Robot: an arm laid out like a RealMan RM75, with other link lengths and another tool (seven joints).
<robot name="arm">
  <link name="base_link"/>
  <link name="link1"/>
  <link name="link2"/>
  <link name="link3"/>
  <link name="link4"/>
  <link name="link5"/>
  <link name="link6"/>
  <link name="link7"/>
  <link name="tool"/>
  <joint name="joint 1" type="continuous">
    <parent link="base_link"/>
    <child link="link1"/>
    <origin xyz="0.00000 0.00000 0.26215" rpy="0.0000 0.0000 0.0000"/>
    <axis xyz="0 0 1"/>
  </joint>
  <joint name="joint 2" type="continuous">
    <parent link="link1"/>
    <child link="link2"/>
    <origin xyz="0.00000 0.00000 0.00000" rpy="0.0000 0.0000 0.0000"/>
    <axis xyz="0 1 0"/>
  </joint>
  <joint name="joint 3" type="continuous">
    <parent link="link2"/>
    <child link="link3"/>
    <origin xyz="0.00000 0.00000 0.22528" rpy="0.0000 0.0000 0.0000"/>
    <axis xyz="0 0 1"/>
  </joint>
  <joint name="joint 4" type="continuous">
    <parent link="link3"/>
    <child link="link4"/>
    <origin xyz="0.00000 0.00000 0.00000" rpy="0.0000 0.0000 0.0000"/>
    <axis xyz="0 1 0"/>
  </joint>
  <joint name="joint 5" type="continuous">
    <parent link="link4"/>
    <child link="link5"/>
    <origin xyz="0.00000 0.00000 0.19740" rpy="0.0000 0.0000 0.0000"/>
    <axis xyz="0 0 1"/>
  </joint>
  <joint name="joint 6" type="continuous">
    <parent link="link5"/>
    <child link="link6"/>
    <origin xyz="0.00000 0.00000 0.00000" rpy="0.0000 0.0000 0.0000"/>
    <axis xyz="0 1 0"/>
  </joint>
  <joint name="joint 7" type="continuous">
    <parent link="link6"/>
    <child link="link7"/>
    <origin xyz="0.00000 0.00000 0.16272" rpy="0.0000 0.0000 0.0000"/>
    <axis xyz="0 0 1"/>
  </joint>
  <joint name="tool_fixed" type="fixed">
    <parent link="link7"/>
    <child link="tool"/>
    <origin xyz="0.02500 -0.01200 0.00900" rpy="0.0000 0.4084 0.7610"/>
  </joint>
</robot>
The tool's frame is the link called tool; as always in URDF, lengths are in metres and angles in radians. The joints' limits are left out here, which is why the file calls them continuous.
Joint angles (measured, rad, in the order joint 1, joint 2, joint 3, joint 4, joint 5, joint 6, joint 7), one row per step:
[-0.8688 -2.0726 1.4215 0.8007 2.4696 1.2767 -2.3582]
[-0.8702 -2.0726 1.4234 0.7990 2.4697 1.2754 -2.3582]
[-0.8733 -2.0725 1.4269 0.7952 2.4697 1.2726 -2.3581]
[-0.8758 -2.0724 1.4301 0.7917 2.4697 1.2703 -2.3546]
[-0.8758 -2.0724 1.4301 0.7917 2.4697 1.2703 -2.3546]
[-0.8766 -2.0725 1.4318 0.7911 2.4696 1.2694 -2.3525]
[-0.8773 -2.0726 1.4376 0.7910 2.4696 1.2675 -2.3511]
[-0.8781 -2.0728 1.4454 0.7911 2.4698 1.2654 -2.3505]
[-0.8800 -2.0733 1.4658 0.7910 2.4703 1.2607 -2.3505]
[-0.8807 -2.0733 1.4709 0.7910 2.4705 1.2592 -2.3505]
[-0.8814 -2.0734 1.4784 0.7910 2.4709 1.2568 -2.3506]
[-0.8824 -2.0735 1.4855 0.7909 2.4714 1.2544 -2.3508]
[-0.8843 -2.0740 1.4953 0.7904 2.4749 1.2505 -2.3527]
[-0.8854 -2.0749 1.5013 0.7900 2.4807 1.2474 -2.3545]
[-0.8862 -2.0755 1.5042 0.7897 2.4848 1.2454 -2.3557]
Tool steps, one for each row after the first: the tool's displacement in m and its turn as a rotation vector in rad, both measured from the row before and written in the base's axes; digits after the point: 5 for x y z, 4 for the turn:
[0.00010 0.00005 -0.00032 -0.0006 0.0016 -0.0014]
[0.00024 0.00018 -0.00061 -0.0010 0.0029 -0.0027]
[0.00014 0.00002 -0.00060 -0.0025 0.0031 -0.0051]
[0.00000 0.00000 0.00000 0.0000 0.0000 0.0000]
[0.00023 -0.00003 -0.00028 -0.0013 0.0012 -0.0034]
[0.00022 -0.00023 -0.00065 -0.0022 0.0036 -0.0055]
[0.00024 -0.00038 -0.00087 -0.0028 0.0049 -0.0061]
[0.00036 -0.00118 -0.00229 -0.0077 0.0129 -0.0138]
[0.00016 -0.00017 -0.00051 -0.0015 0.0033 -0.0039]
[0.00012 -0.00030 -0.00077 -0.0021 0.0048 -0.0054]
[0.00020 -0.00022 -0.00073 -0.0018 0.0046 -0.0053]
[0.00007 -0.00012 -0.00097 -0.0014 0.0085 -0.0072]
[-0.00035 0.00003 -0.00058 0.0001 0.0081 -0.0051]
[-0.00021 0.00014 -0.00025 0.0006 0.0049 -0.0030]

